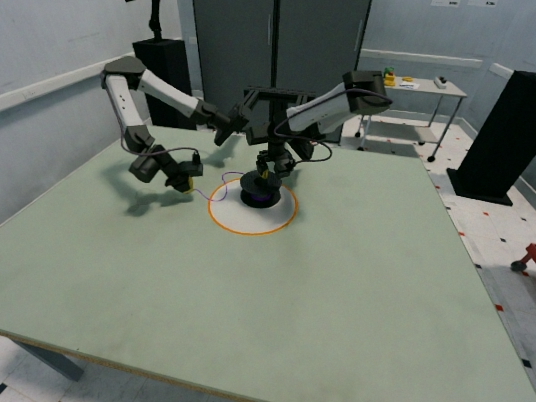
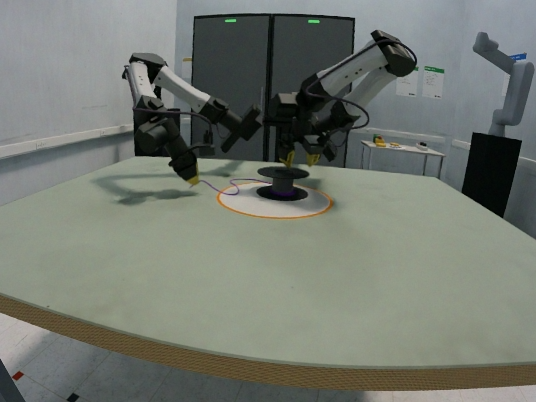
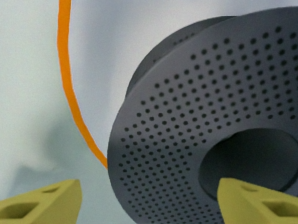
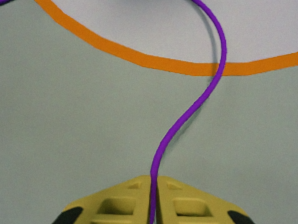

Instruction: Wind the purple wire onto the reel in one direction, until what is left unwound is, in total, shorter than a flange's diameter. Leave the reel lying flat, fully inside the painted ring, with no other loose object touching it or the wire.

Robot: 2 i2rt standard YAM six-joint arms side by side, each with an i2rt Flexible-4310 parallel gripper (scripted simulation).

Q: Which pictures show the black reel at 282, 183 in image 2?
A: Image 1, image 2 and image 3 only.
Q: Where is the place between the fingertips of my right gripper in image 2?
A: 197, 184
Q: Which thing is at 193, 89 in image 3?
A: A black reel.
